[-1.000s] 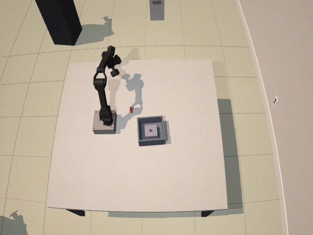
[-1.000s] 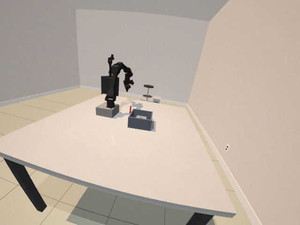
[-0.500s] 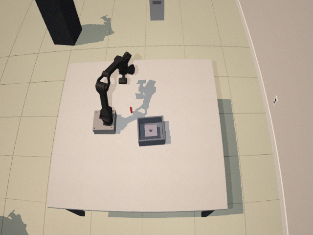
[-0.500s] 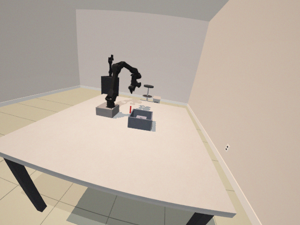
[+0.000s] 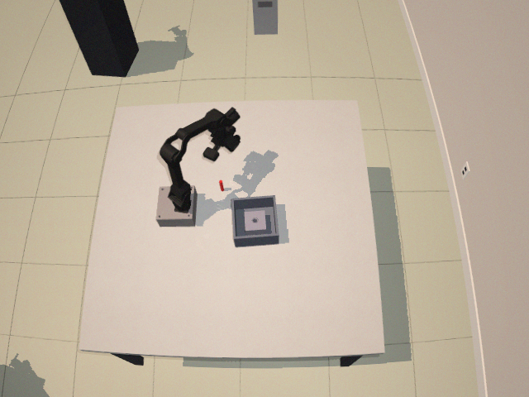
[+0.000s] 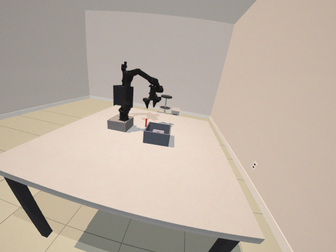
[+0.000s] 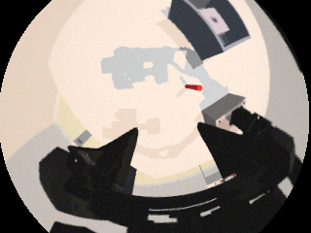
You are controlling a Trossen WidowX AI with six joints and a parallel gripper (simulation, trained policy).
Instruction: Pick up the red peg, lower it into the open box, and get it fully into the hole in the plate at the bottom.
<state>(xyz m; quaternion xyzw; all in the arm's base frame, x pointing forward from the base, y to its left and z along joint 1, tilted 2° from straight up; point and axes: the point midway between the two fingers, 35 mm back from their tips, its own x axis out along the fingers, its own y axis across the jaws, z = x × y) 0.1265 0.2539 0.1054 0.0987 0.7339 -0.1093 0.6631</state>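
My gripper tip is 12 cm above the red peg, 10 cm to the left of it and 2 cm short of it. The rest, counted from my gripper tip: grey box 25 cm to the right, 20 cm ahead, 13 cm below; then light grey plate 25 cm to the right, 20 cm ahead, 11 cm below.
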